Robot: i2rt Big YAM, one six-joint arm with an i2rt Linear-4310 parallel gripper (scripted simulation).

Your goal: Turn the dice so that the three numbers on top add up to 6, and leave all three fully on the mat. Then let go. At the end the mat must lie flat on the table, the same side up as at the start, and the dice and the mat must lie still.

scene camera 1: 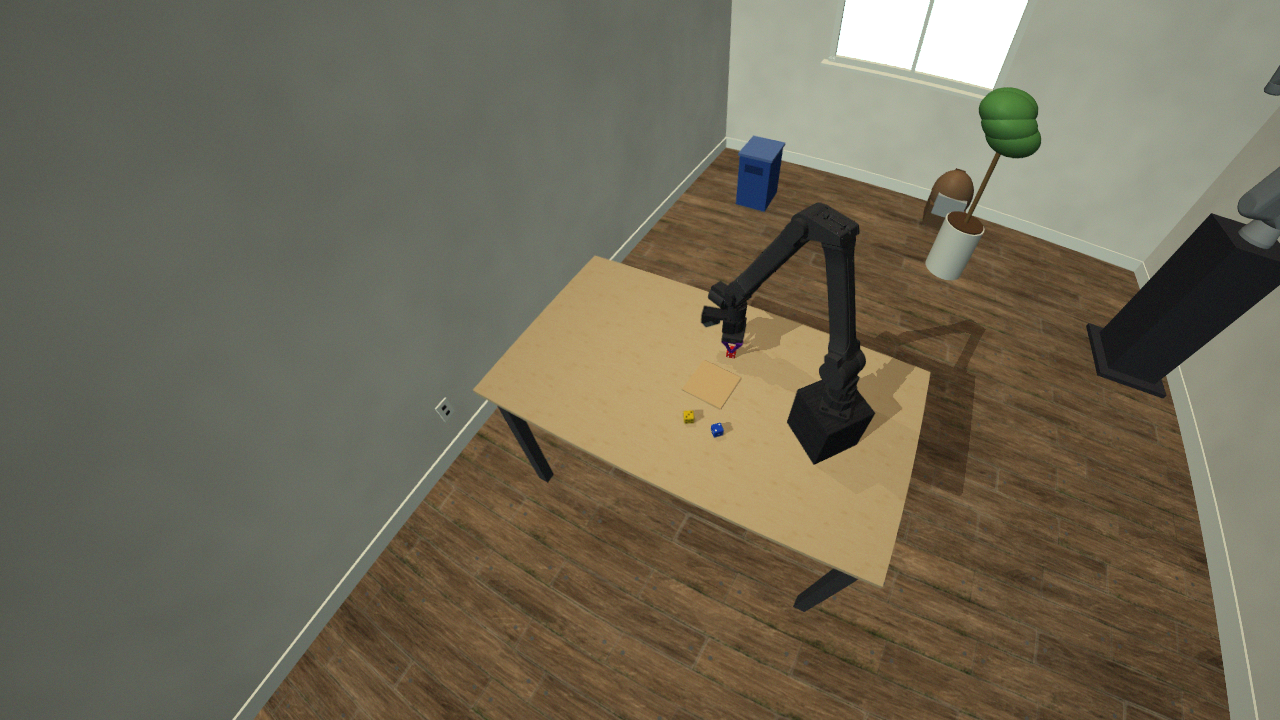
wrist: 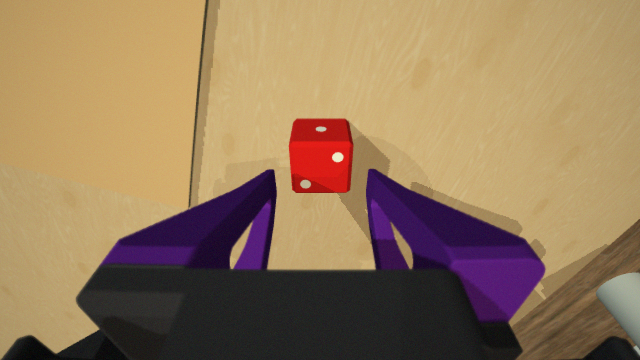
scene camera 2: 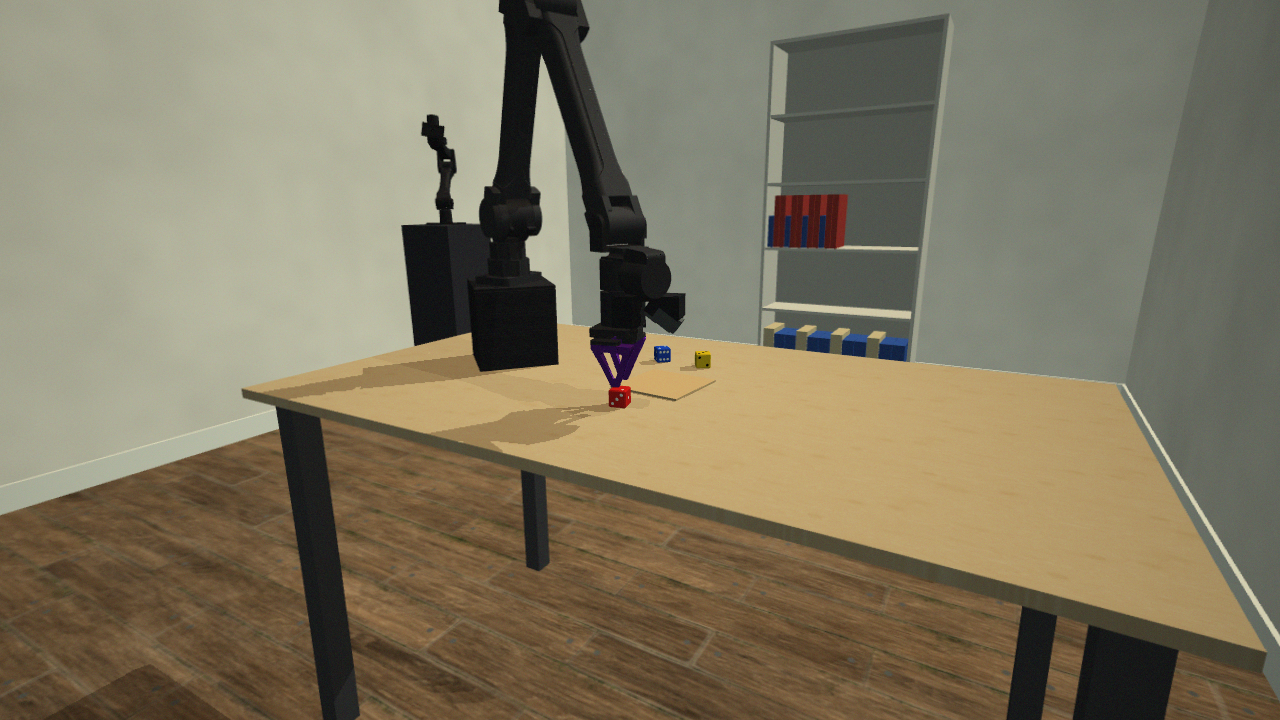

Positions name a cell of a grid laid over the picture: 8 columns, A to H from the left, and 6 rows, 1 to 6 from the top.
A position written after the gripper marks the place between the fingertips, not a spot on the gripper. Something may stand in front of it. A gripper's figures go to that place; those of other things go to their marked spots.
Scene:
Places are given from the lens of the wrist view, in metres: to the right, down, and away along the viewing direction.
gripper (wrist: E4): 0.00, 0.00, 0.13
tan mat (wrist: B2): -0.11, -0.04, 0.14
red die (wrist: E3): 0.00, -0.01, 0.13
The marked spots on the red die and the tan mat are 0.11 m apart.

